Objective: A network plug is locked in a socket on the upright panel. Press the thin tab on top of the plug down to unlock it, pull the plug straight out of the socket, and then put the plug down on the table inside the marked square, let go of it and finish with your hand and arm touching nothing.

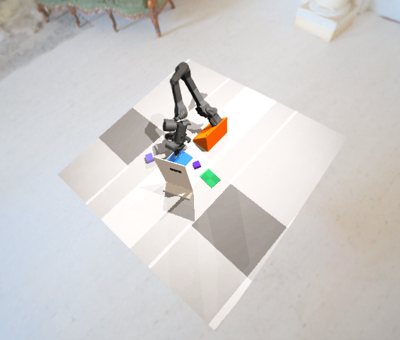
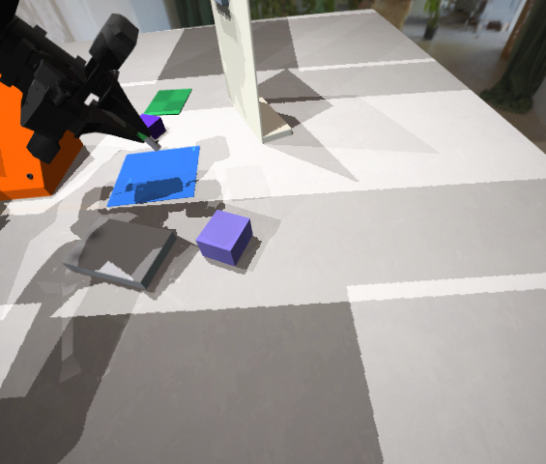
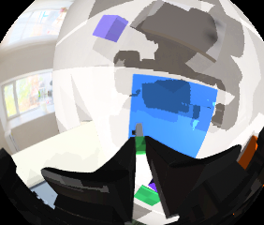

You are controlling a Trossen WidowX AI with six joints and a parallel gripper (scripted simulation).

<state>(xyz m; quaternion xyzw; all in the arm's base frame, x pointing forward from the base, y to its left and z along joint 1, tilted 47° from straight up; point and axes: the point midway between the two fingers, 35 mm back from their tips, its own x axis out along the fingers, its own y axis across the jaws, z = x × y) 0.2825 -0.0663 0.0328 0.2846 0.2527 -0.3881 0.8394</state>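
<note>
My gripper tip is 6 cm above the blue square and 1 cm past it. Round my gripper tip: upright panel: 15 cm to the left, 12 cm ahead, 8 cm above; then network plug: right at my gripper tip; then flat green square: 23 cm to the left, 6 cm below, 4 cm behind.
</note>
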